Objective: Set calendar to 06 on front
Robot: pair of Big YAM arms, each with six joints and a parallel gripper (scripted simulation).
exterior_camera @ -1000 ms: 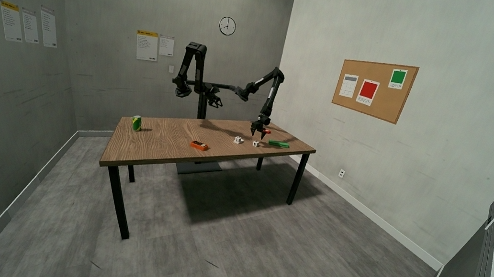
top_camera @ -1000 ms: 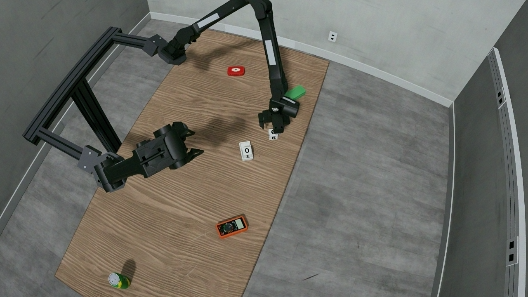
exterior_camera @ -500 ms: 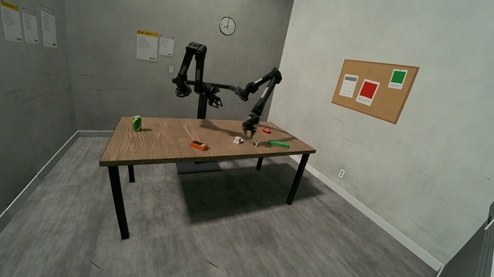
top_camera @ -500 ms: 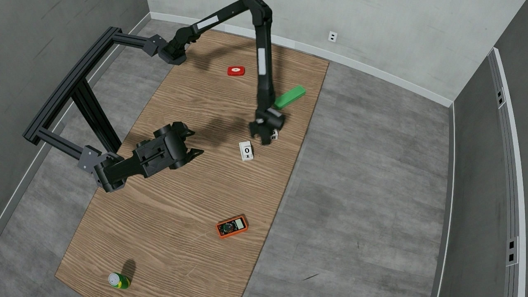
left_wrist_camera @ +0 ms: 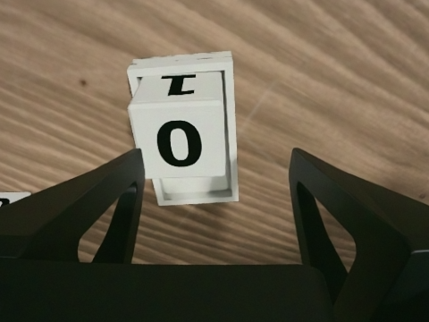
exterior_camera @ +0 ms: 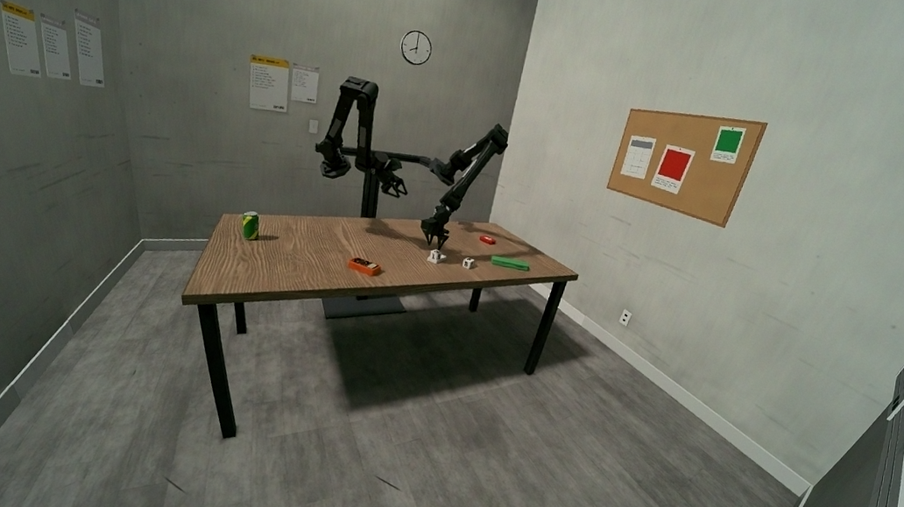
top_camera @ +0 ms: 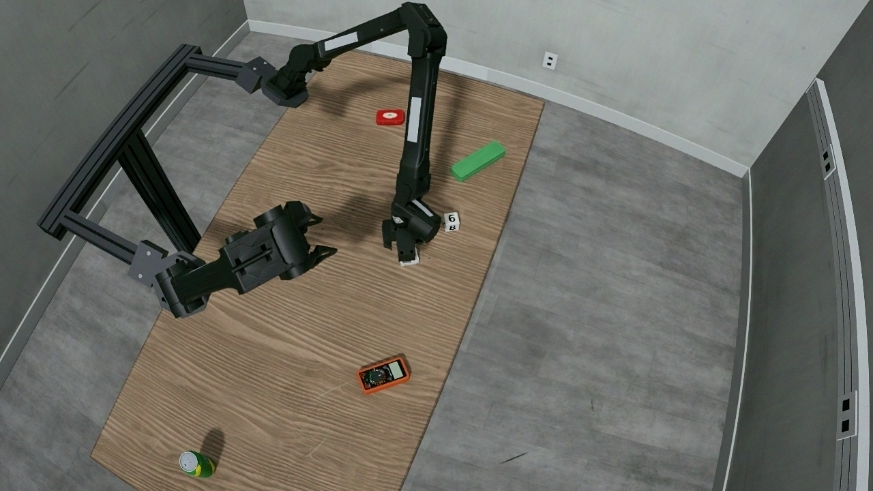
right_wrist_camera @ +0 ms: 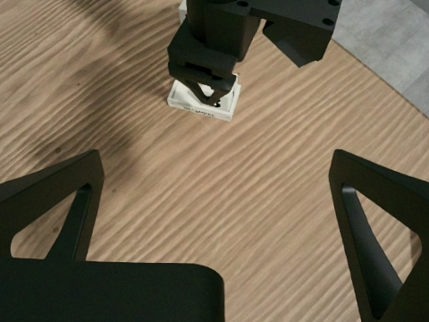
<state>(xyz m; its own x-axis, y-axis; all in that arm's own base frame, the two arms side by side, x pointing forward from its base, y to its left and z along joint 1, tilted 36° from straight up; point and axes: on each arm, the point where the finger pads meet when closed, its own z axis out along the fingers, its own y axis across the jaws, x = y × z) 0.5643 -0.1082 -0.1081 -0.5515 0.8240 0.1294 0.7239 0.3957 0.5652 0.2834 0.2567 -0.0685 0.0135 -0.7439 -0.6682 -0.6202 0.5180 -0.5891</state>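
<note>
Right now the white tray is 6 cm below my left hand and 3 cm to the left of it. From my left hand the other things lie so: orange multimeter (36 cm to the right, 6 cm below, 4 cm ahead); red case (50 cm to the left, 19 cm behind, 6 cm below).
</note>
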